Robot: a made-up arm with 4 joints.
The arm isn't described. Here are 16 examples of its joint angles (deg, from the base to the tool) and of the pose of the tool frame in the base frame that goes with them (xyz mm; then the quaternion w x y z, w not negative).
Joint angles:
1: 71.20 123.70 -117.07 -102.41
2: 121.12 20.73 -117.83 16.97
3: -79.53 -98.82 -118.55 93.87
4: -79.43 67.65 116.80 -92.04
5: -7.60 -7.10 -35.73 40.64
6: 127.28 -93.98 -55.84 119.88
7: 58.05 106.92 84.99 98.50
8: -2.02 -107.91 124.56 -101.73
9: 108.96 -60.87 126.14 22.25
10: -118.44 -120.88 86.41 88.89
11: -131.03 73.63 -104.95 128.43
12: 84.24 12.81 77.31 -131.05
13: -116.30 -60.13 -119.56 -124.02
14: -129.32 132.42 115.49 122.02
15: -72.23 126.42 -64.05 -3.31
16: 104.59 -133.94 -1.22 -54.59
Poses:
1: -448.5 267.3 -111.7 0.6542 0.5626 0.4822 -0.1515
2: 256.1 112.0 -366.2 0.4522 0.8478 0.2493 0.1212
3: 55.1 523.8 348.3 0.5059 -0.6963 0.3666 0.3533
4: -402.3 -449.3 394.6 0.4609 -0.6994 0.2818 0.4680
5: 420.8 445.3 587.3 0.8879 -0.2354 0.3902 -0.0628
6: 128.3 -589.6 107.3 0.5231 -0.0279 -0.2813 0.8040
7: -737.4 445.6 86.5 0.5709 -0.4867 0.2724 0.6025
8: 212.6 170.6 -225.1 0.4684 -0.2182 0.0402 -0.8552
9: 466.6 -205.3 106.1 0.8817 0.2130 -0.0654 -0.4158
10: 86.4 437.9 708.1 0.6612 -0.1759 -0.5226 -0.5087
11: -216.4 -580.1 19.0 0.0860 0.5550 0.8246 -0.0675
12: 76.4 634.0 -77.9 0.3947 0.0753 -0.9102 0.1003
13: 241.8 -29.7 477.1 0.1988 0.3793 -0.8740 0.2295
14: -778.3 -185.0 332.2 0.6898 0.2614 -0.6293 0.2445
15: -624.1 -11.0 715.1 0.4398 0.0082 -0.3452 -0.8291
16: 40.3 -681.7 -136.1 0.4713 -0.6084 0.3988 -0.4986
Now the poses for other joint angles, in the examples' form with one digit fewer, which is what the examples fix.
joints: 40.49 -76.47 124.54 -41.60
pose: 359 -75 -81 0.574 0.274 -0.132 -0.760
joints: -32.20 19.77 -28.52 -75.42
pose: 48 132 886 0.688 -0.028 -0.719 -0.088
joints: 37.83 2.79 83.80 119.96
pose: 324 604 404 0.471 0.177 0.791 0.349
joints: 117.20 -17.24 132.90 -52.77
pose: 333 200 -62 0.839 0.066 -0.512 -0.170
